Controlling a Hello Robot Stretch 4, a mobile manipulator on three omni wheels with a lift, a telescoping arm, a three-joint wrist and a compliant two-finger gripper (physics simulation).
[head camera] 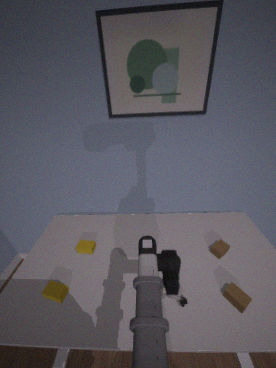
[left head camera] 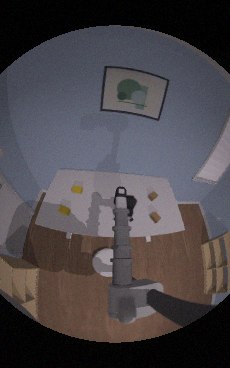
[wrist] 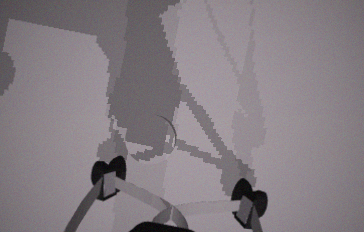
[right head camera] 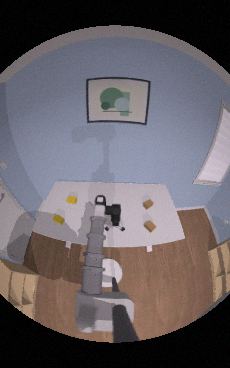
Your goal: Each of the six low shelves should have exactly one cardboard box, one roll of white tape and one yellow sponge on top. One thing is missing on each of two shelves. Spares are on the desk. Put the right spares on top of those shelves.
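Observation:
My gripper (right head camera: 114, 228) (wrist: 179, 181) is open and empty above the white desk (head camera: 195, 330) (left head camera: 170, 225) (right head camera: 167, 227) (wrist: 310, 125). In the wrist view, a roll of white tape (wrist: 153, 138) lies on the desk beyond the fingertips, between their lines, partly in shadow; it blends with the desk. Two yellow sponges, one farther back (head camera: 86, 246) (left head camera: 77, 189) (right head camera: 72, 199) and one nearer (head camera: 55, 291) (left head camera: 64, 209) (right head camera: 59, 219), lie on the left. Two cardboard boxes, one farther back (head camera: 220, 248) (left head camera: 153, 196) (right head camera: 148, 204) and one nearer (head camera: 237, 297) (left head camera: 155, 217) (right head camera: 150, 226), lie on the right. The arm hides part of the desk.
Parts of low wooden shelves show at the lower left (left head camera: 20, 262) and lower right in both side head views. A white round object (left head camera: 102, 262) is low in front of the desk. A framed picture (head camera: 187, 65) hangs on the wall behind. The arm reaches over the desk's front edge.

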